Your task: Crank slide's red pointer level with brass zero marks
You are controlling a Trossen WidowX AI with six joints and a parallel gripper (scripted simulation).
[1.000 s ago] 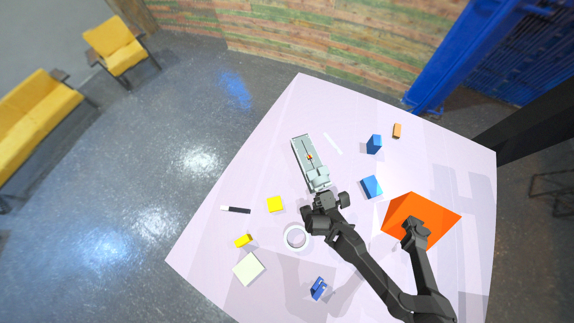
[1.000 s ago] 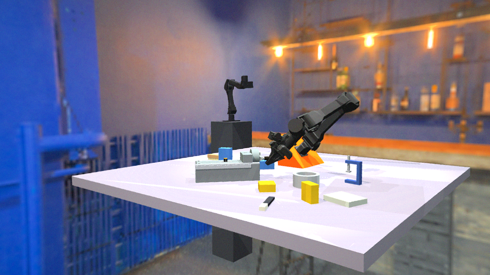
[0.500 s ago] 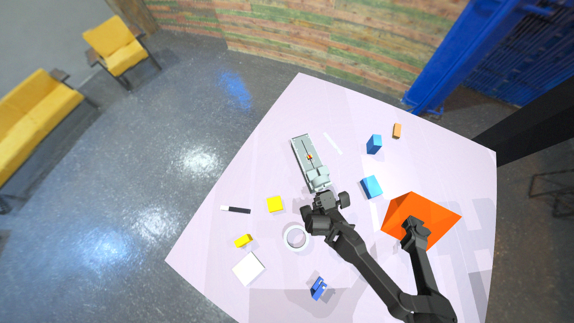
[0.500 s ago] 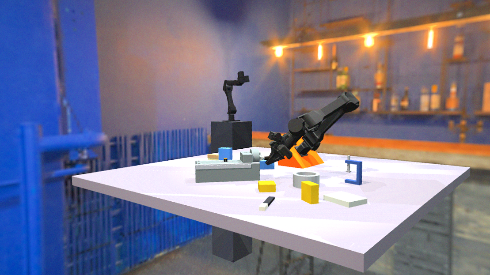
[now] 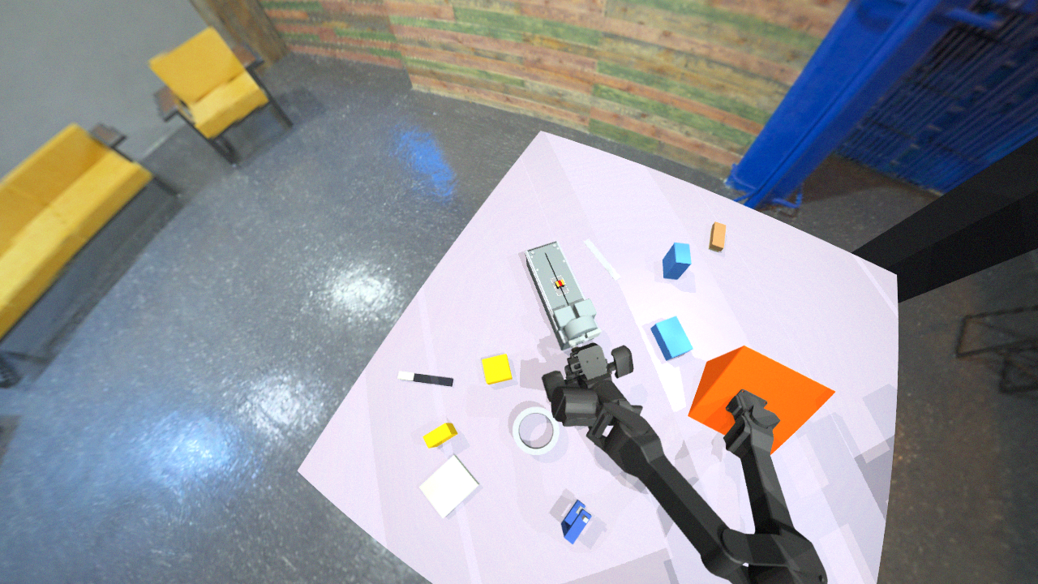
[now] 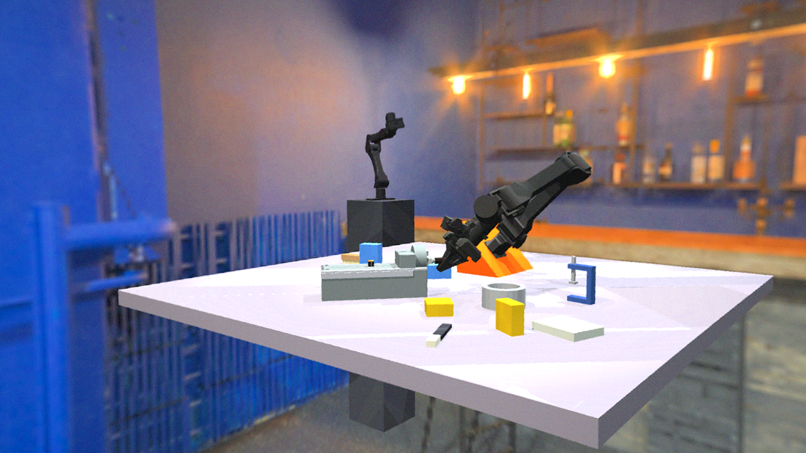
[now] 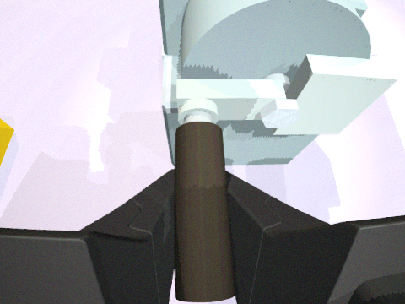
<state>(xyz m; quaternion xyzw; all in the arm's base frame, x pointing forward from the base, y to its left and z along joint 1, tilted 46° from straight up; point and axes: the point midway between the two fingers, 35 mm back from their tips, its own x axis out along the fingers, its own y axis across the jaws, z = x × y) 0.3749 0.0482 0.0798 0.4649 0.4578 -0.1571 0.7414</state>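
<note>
Right now my gripper tip is 2 cm below the brown crank handle, 1 cm to the right of it and 1 cm past it. Round my gripper tip: metal strip 30 cm to the right, 6 cm below, 5 cm ahead; blue clamp 31 cm to the left, 16 cm behind, 1 cm below; red pointer 13 cm to the right, 11 cm ahead, 2 cm above.
</note>
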